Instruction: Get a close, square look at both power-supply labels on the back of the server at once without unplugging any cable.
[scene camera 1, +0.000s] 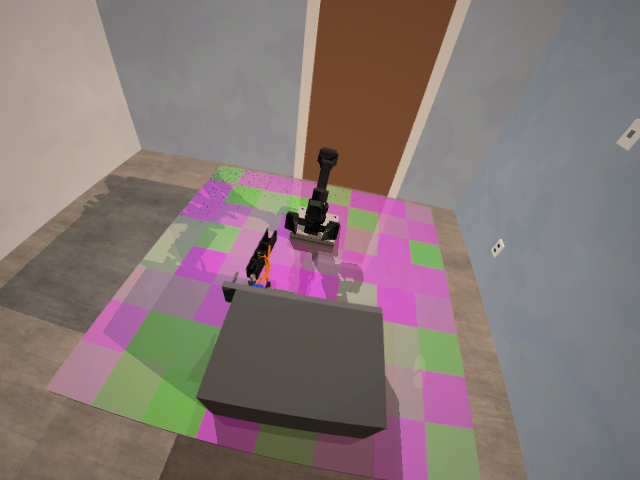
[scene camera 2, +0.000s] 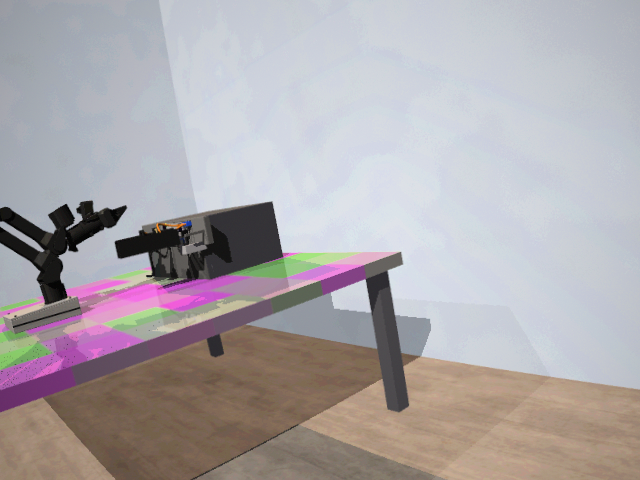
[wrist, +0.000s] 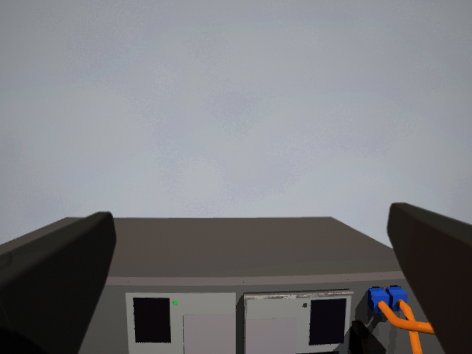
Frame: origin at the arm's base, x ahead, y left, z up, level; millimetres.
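Seen in the pictures: gripper, between the fingertips: (scene camera 1: 308, 236) (scene camera 2: 122, 208) (wrist: 252, 222); arm's base, origin of its link: (scene camera 2: 55, 300).
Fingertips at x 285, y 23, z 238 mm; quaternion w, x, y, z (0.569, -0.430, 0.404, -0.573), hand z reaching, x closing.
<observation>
Offsets run from my fingertips to a thing's top centre. "spot": to the spot under its first point.
The dark grey server (scene camera 1: 299, 356) (scene camera 2: 248, 237) (wrist: 225, 247) stands on the table, its back facing the arm. In the wrist view, two pale power-supply panels lie side by side at the bottom. The left label {spot: dx +166, dy +27, dz -121 mm} (wrist: 210, 334) and right label {spot: dx +159, dy -21, dz -119 mm} (wrist: 271, 336) are light rectangles, both cut off by the bottom edge; no print is readable. A green light {spot: dx +165, dy +54, dz -94 mm} (wrist: 175, 303) shows on the left panel. Blue plugs {dx +175, dy -107, dz -87 mm} (wrist: 378, 301) with orange cables {spot: dx +95, dy -98, dz -82 mm} (wrist: 407, 327) sit at right. My gripper (scene camera 2: 124, 207) (wrist: 252, 222) is open and empty, apart from the server and above its top edge level.
A black bar-like arm (scene camera 1: 261, 253) (scene camera 2: 147, 243) juts from one side of the server's back, with orange cables along it. It stands beside my arm's reach toward the server. The checkered table (scene camera 1: 439, 351) (scene camera 2: 297, 298) carries the server and my base.
</observation>
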